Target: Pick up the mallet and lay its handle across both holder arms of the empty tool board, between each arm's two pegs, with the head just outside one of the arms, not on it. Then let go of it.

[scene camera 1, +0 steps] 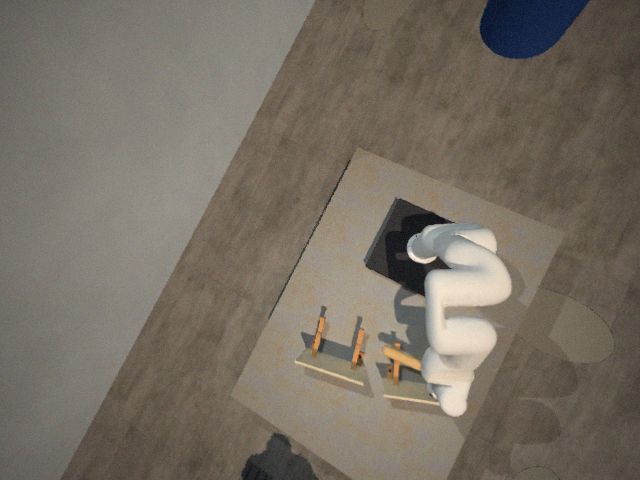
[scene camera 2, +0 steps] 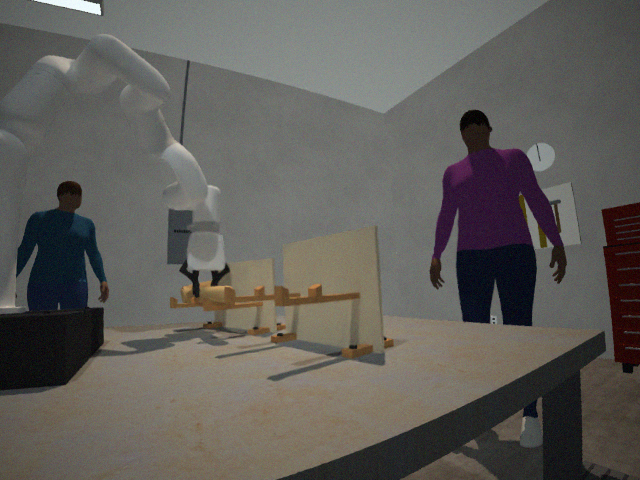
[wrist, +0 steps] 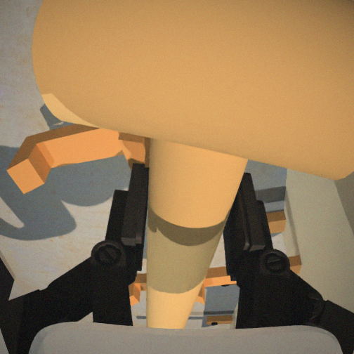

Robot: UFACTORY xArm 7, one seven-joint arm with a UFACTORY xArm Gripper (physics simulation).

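Observation:
The wooden mallet's handle [scene camera 1: 400,356] [wrist: 185,210] lies over an orange holder arm [scene camera 1: 396,374] of the right-hand tool board [scene camera 1: 408,391] [scene camera 2: 253,279] [wrist: 325,215]. In the wrist view, the thick head [wrist: 190,75] fills the top, close beside a near holder arm [wrist: 80,145] that partly runs under it. The handle passes above the far arm [wrist: 220,276]. Contact with the arms cannot be told. My gripper [scene camera 2: 204,290] [wrist: 188,188] is shut on the handle close to the head. In the first scene view, the robot arm hides the gripper, the head and the board's other holder arm.
A second tool board [scene camera 1: 330,365] [scene camera 2: 330,279] stands beside it with bare orange arms [scene camera 1: 318,335] [scene camera 1: 357,348]. The robot stands on a black base [scene camera 1: 385,232] [scene camera 2: 41,348] on the table [scene camera 1: 330,227] [scene camera 2: 180,413]. Two people [scene camera 2: 491,201] [scene camera 2: 61,248] stand beyond it.

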